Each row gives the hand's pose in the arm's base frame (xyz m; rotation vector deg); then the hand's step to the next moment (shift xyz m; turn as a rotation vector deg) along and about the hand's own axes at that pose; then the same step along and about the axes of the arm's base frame.
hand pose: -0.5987 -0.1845 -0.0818 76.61 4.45 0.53
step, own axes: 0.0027 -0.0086 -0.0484 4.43 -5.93 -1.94
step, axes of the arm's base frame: -0.0006 0.0452 -0.0196 4.07 0.74 -6.44
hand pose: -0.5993 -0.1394 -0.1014 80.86 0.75 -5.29
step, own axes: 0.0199 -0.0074 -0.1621 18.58 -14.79 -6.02
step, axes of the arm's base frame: 0.0267 0.1576 -0.0344 17.72 2.58 -16.72
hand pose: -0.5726 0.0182 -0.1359 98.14 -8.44 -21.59
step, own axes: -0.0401 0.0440 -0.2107 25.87 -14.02 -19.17
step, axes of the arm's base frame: 0.0369 0.2013 0.0778 28.98 12.49 -15.42
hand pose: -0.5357 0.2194 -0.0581 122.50 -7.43 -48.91
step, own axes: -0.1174 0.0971 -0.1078 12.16 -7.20 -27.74
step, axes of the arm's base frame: -0.0054 0.0483 0.1802 25.03 18.51 0.58
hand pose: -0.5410 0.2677 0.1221 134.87 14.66 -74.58
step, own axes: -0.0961 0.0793 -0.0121 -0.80 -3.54 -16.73
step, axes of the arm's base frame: -0.0141 -0.0603 0.1088 10.99 10.84 7.41
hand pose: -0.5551 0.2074 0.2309 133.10 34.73 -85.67
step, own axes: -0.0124 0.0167 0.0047 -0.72 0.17 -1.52
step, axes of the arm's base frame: 0.0003 -0.0189 0.0100 1.01 0.44 1.28
